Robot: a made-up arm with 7 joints.
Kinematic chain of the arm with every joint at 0, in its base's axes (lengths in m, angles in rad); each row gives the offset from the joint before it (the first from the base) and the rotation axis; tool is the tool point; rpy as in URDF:
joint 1: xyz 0.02 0 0.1 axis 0 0.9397 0.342
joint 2: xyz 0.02 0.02 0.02 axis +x
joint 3: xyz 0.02 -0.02 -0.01 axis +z
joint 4: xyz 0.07 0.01 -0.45 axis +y
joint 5: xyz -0.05 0 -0.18 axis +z
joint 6: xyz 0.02 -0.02 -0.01 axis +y
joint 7: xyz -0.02 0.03 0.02 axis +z
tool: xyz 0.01 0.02 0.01 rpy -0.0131 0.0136 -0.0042
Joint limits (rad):
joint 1: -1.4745..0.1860
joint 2: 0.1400..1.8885
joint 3: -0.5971..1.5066
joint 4: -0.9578..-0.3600
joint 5: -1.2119..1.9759
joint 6: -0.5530..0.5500
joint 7: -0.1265..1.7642
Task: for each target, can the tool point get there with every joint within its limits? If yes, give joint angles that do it. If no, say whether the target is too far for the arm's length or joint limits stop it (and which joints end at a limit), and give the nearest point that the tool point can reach.
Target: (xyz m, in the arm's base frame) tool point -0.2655 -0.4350 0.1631
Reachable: no: joint limits stop it (at a limit: joint 1, joint 2, joint 3, joint 4, joint 6) | nearest point 0.5466 -0.2576 0.1627 | short by 0.831 m
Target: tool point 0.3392 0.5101 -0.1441
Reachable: yes | joints -0.4450 0.8345 0.9556 -0.8048 1.2527 0.0077 1.3417
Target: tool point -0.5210 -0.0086 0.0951
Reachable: no: joint limits stop it (at a limit: joint 1, joint 2, joint 3, joint 4, joint 6, joint 7) | nearest point -0.1464 0.5375 0.3513 | short by 0.710 m
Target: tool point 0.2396 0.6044 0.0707
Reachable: yes | joints -0.1006 1.4503 -0.1065 -0.7637 -0.2819 0.3039 0.6179
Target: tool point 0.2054 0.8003 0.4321
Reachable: no: too far | nearest point 0.1705 0.6335 0.3637 | short by 0.184 m
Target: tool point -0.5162 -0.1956 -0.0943
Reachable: no: joint limits stop it (at a limit: joint 1, joint 2, joint 3, joint 4, joint 6) | nearest point -0.0936 0.1523 -0.4825 | short by 0.671 m
